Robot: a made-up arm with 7 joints. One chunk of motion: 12 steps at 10 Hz.
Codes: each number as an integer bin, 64 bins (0 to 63) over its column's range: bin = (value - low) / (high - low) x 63, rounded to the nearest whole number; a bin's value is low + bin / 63 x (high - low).
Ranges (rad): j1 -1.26..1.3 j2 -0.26..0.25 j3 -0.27..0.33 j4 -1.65..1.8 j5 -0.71..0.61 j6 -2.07..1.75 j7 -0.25..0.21
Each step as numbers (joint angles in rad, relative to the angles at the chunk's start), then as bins.
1 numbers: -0.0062 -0.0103 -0.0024 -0.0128 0.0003 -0.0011 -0.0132
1 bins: 31 31 28 30 34 34 32
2 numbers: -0.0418 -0.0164 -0.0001 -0.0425 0.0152 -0.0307 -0.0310
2 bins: 30 30 28 29 35 34 30
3 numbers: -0.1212 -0.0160 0.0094 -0.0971 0.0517 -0.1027 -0.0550
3 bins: 28 30 29 28 36 32 27
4 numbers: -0.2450 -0.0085 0.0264 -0.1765 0.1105 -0.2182 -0.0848
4 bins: 25 31 31 27 39 31 23
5 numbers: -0.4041 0.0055 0.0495 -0.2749 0.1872 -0.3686 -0.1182
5 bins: 21 33 34 25 43 28 18
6 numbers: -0.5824 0.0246 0.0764 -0.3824 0.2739 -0.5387 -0.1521
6 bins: 17 35 36 23 47 25 13
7 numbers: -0.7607 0.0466 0.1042 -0.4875 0.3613 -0.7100 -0.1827
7 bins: 12 38 39 21 51 22 9
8 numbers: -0.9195 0.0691 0.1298 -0.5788 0.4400 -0.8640 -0.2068
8 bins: 8 41 42 20 55 20 6
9 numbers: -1.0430 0.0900 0.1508 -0.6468 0.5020 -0.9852 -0.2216
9 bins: 5 43 44 18 58 18 4
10 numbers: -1.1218 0.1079 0.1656 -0.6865 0.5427 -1.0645 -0.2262
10 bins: 3 45 46 18 60 17 3
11 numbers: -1.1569 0.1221 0.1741 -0.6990 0.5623 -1.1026 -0.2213
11 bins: 3 47 47 17 61 16 4
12 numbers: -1.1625 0.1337 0.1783 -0.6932 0.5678 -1.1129 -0.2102
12 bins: 2 49 47 17 61 16 5
